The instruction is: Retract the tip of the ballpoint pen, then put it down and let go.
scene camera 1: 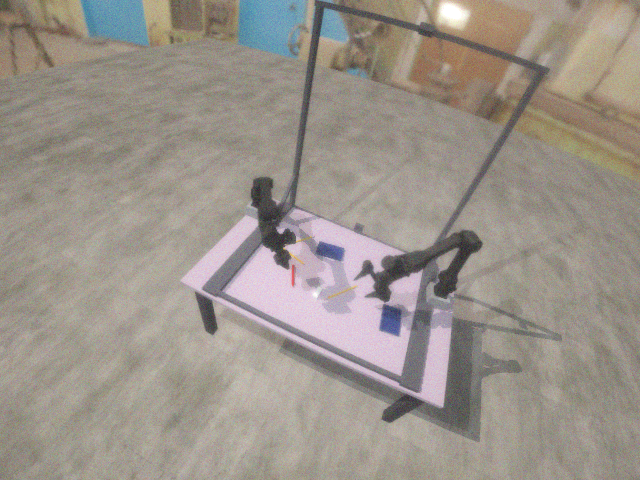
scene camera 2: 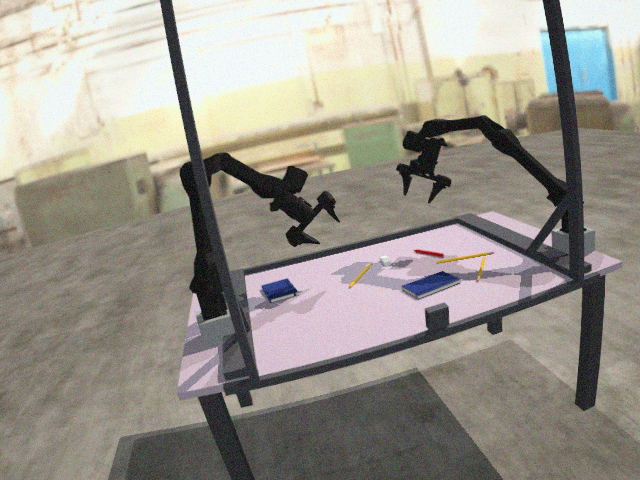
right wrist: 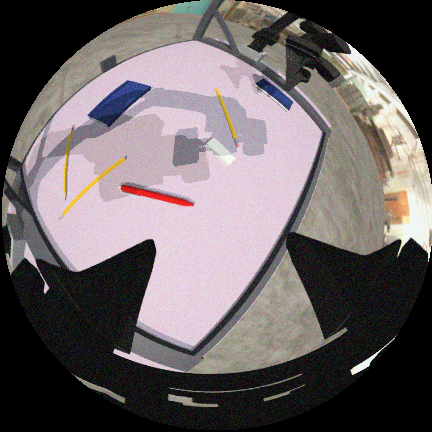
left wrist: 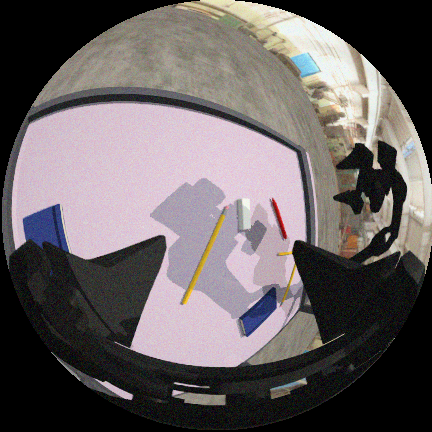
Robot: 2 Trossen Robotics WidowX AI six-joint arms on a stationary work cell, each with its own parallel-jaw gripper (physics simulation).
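Pixels of known places: left gripper, between the fingertips: (scene camera 1: 359, 288) (scene camera 2: 329, 232) (right wrist: 287, 83) (left wrist: 231, 245); right gripper, between the fingertips: (scene camera 1: 285, 263) (scene camera 2: 416, 199) (right wrist: 221, 243) (left wrist: 334, 183); left arm's base, origin of its link: (scene camera 1: 440, 292) (scene camera 2: 214, 313) (right wrist: 254, 48); right arm's base, origin of its link: (scene camera 1: 258, 204).
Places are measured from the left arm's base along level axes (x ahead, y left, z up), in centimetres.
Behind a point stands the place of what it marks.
Observation:
The red ballpoint pen (scene camera 1: 293, 275) {z -6.0, x 71.0, y 11.4 cm} (scene camera 2: 429, 253) {z -6.3, x 71.0, y 10.3 cm} (left wrist: 279, 218) {z -6.1, x 70.8, y 11.6 cm} (right wrist: 157, 195) {z -5.9, x 71.1, y 11.7 cm} lies flat on the table, apart from both grippers. In the right wrist view one end tapers and the other is blunt; whether the writing tip is out is too small to tell. My left gripper (scene camera 1: 361, 287) {z 7.4, x 41.2, y 18.2 cm} (scene camera 2: 329, 232) {z 7.4, x 41.2, y 18.2 cm} (left wrist: 231, 245) {z 7.4, x 41.2, y 18.2 cm} is open and empty, raised above the table on the yellow pencil's side of the white eraser. My right gripper (scene camera 1: 292, 253) {z 10.1, x 73.7, y 18.8 cm} (scene camera 2: 417, 198) {z 10.1, x 73.7, y 18.8 cm} (left wrist: 334, 183) {z 10.1, x 73.7, y 18.8 cm} (right wrist: 221, 243) {z 10.1, x 73.7, y 18.8 cm} is open and empty, high above the table near the pen.
A white eraser (scene camera 2: 384, 260) {z -5.8, x 56.8, y 15.4 cm} (left wrist: 243, 214) {z -5.8, x 56.8, y 16.5 cm} (right wrist: 220, 151) {z -5.8, x 58.0, y 16.6 cm} lies between the pen and a yellow pencil (scene camera 2: 360, 275) {z -6.4, x 46.1, y 11.1 cm} (left wrist: 204, 256) {z -6.3, x 46.5, y 12.1 cm} (right wrist: 226, 116) {z -6.4, x 48.2, y 13.1 cm}. Two more pencils (scene camera 2: 464, 257) {z -6.5, x 76.7, y -1.8 cm} (scene camera 2: 481, 269) {z -6.3, x 73.9, y -14.2 cm} lie beyond the larger blue book (scene camera 2: 431, 285) {z -5.8, x 56.7, y -13.4 cm} (right wrist: 119, 102) {z -5.8, x 58.7, y -9.6 cm}. Another blue book (scene camera 1: 390, 320) {z -5.8, x 22.2, y 20.1 cm} (scene camera 2: 279, 289) {z -5.8, x 21.9, y 18.3 cm} lies near the left arm's base.

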